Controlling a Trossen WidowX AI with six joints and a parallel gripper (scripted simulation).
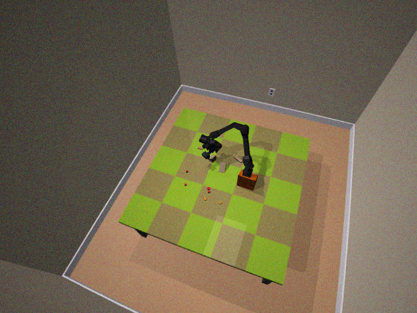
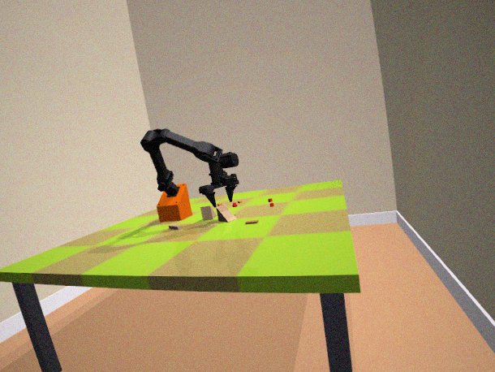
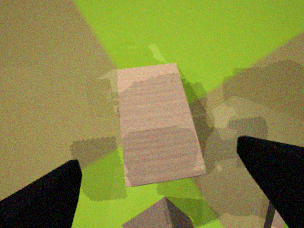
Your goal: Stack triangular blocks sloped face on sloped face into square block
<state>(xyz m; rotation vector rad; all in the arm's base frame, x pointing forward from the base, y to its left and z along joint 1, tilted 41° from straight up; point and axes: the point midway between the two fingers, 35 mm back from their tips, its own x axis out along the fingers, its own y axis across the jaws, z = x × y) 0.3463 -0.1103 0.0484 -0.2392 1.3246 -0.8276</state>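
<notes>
The triangular block lies 5 cm below my gripper tip. Round my gripper tip: small flat tan piece (21 cm behind, 9 cm to the right, 6 cm below); small brown bar (15 cm ahead, 8 cm to the right, 7 cm below).
</notes>
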